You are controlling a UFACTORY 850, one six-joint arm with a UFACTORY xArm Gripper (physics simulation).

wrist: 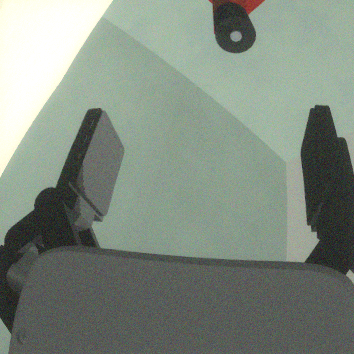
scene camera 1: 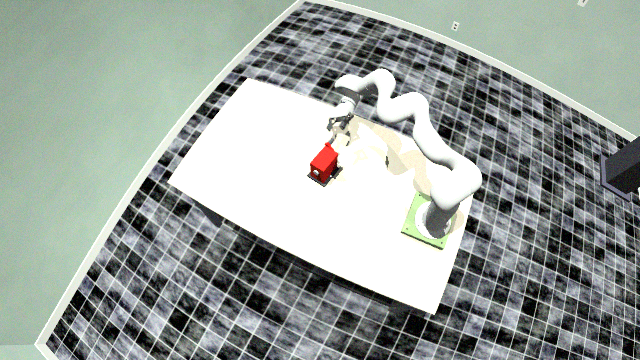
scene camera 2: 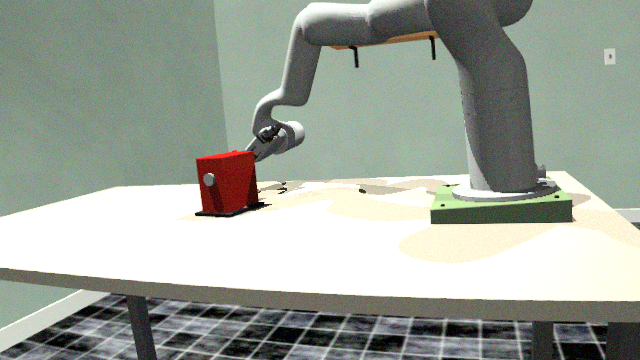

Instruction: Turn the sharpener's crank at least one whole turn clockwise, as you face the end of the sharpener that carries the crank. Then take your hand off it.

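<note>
The red sharpener [scene camera 1: 324, 162] [scene camera 2: 227, 182] stands upright on its dark base. A small red part of the crank [scene camera 1: 328, 145] [scene camera 2: 235, 151] shows above its top at the end nearer the gripper. In the wrist view the crank's black knob [wrist: 234, 27] shows near the top edge, with a bit of red behind it. My gripper [scene camera 1: 340, 137] [scene camera 2: 253, 152] [wrist: 206, 125] is wide open and empty. It is at the crank end of the sharpener. The knob appears beyond the fingertips, apart from both fingers. Most of the crank is hidden or out of frame.
The white table [scene camera 1: 240, 150] [scene camera 2: 150, 245] carries the sharpener and the arm's green base plate [scene camera 1: 411, 224] [scene camera 2: 500, 216]. The arm reaches over the table from that plate. A wooden wall shelf [scene camera 2: 412, 37] shows partly behind the arm. A dark object [scene camera 1: 625, 170] stands at the right edge of the first scene view.
</note>
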